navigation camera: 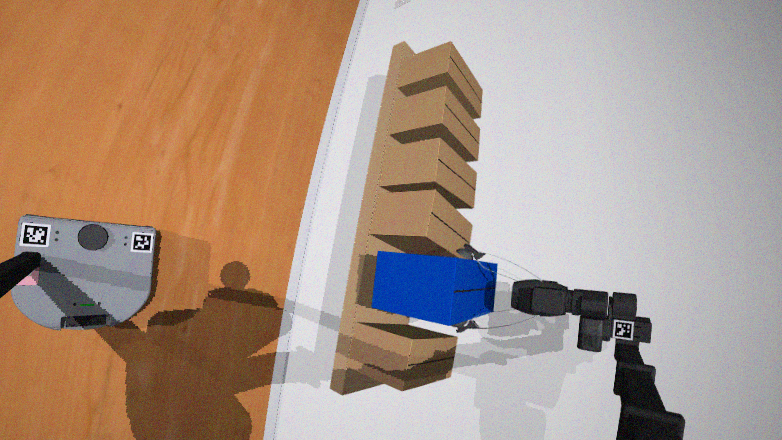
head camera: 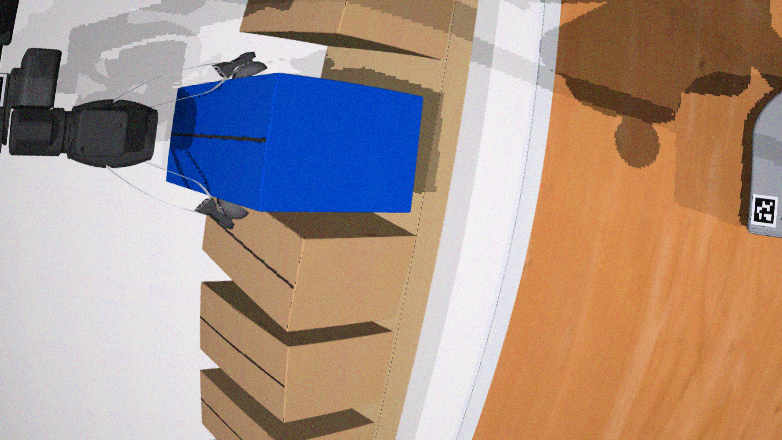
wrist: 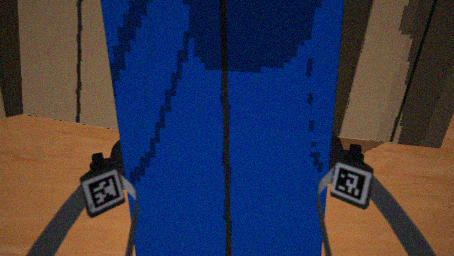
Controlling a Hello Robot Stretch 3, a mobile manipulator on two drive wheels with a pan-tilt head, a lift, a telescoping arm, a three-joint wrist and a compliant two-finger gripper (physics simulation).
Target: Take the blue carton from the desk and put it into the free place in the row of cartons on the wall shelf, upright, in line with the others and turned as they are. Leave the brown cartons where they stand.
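Places are measured from the robot's base along level axes (x ahead, y left, z up), in metres.
Pixels of known places: robot's base, origin of the base link: (navigation camera: 93,236).
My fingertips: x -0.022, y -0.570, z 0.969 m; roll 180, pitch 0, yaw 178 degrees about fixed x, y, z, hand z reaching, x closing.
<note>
Ahead of a thing's pixels: the offset from my fingertips to its middle. "spot": to the spot under its first point. Level surfaces: height alone.
My gripper (head camera: 232,139) (navigation camera: 469,290) (wrist: 226,151) points down and is shut on the upper part of the blue carton @[dx -0.001, dy -0.018, dz -0.042 m] (head camera: 339,147) (navigation camera: 412,287) (wrist: 270,125). The carton is upright, striped end up. It hangs at the free place in the row, seemingly a little above the wall shelf @[spot: dx +0.121, dy -0.005, dz -0.289 m] (head camera: 429,246) (navigation camera: 365,218), with its shadow on the board. A brown carton @[dx +0.132, dy -0.136, dz -0.169 m] (head camera: 349,279) (navigation camera: 401,213) stands on one side and another brown carton @[dx -0.210, dy -0.088, dz -0.169 m] (head camera: 393,30) (navigation camera: 382,347) on the other. Brown cartons also flank it in the wrist view. Its underside and rear are hidden.
Several more brown cartons, one of them here @[dx +0.285, dy -0.159, dz -0.169 m] (head camera: 339,372) (navigation camera: 412,164), continue the row. The white wall (head camera: 98,328) (navigation camera: 656,136) is behind. My base (head camera: 768,164) (navigation camera: 87,273) is on the wooden floor @[dz -0.968 m] (head camera: 628,328) (navigation camera: 191,136). The arm (navigation camera: 637,377) shows beside the row.
</note>
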